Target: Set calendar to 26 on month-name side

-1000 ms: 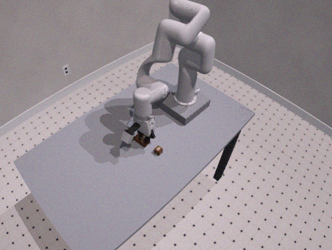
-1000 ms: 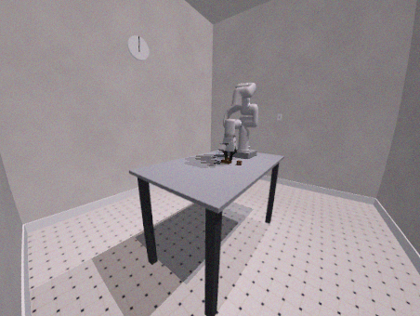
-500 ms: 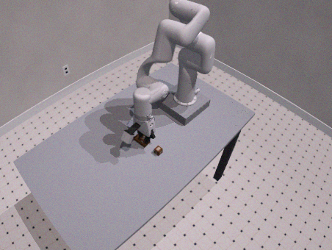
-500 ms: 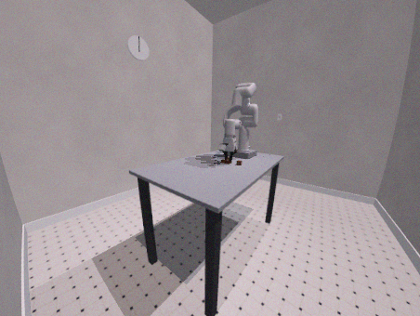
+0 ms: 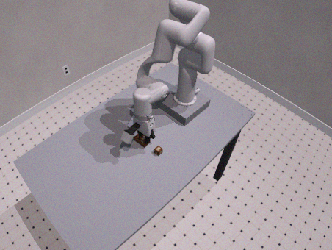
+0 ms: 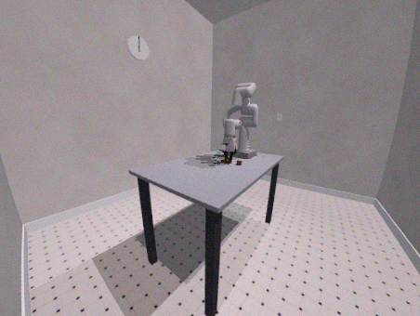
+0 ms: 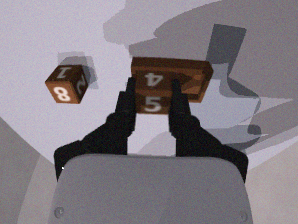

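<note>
The brown wooden tray is 30 mm below my hand and 20 mm to the right of it. Round my hand: brown cube (90 mm to the left, 30 mm below, 20 mm behind).
</note>
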